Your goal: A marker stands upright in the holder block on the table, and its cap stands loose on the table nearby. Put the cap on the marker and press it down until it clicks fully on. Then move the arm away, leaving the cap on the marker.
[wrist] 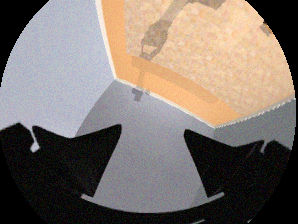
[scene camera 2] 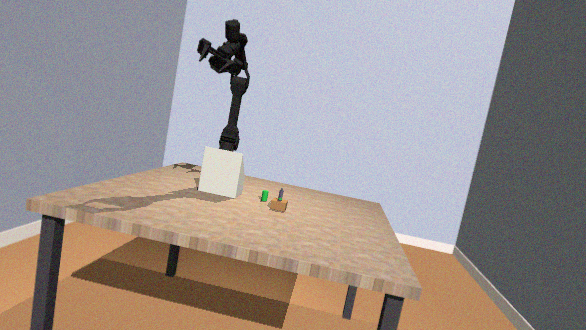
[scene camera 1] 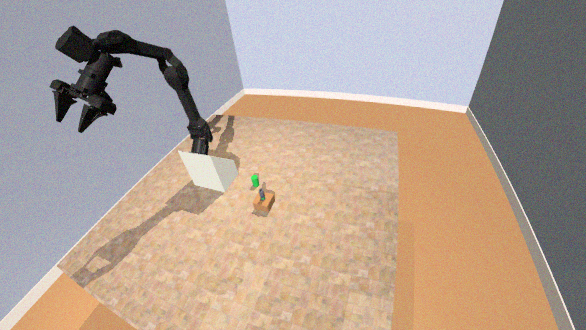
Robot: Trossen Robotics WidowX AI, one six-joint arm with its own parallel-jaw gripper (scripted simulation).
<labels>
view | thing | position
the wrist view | my gripper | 154, 130
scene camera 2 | my gripper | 208, 66
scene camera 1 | my gripper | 68, 127
</labels>
